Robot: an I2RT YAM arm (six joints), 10 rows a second.
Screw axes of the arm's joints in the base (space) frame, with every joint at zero. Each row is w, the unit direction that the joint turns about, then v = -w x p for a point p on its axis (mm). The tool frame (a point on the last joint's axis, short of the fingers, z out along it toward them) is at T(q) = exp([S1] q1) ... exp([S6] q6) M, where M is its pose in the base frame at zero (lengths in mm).
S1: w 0 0 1 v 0.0 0.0 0.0
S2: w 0 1 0 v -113.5 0.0 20.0
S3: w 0 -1 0 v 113.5 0.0 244.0
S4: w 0 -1 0 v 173.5 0.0 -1.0
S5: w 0 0 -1 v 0.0 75.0 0.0
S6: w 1 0 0 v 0.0 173.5 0.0
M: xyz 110.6 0.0 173.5 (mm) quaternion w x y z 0.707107 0 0.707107 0
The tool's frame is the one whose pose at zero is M.
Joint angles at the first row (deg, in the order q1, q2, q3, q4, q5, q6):
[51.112 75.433 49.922 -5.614 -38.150 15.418]
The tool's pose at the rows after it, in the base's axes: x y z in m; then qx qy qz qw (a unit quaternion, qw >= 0):
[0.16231 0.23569 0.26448 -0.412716 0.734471 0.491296 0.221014]
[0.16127 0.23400 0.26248 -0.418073 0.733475 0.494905 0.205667]
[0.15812 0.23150 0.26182 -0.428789 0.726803 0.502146 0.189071]
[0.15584 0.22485 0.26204 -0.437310 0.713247 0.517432 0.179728]
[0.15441 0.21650 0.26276 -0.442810 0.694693 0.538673 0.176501]
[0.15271 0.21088 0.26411 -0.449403 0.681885 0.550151 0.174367]
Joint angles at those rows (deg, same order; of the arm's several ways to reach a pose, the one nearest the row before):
[50.933 75.190 50.176 -7.787 -39.242 14.265]
[50.717 75.191 50.133 -9.232 -40.944 13.674]
[50.669 74.737 49.976 -10.897 -43.306 12.627]
[49.844 73.393 48.872 -11.120 -46.660 11.791]
[48.567 71.631 47.150 -9.766 -50.580 11.602]
[47.816 70.368 46.319 -9.698 -53.060 10.925]

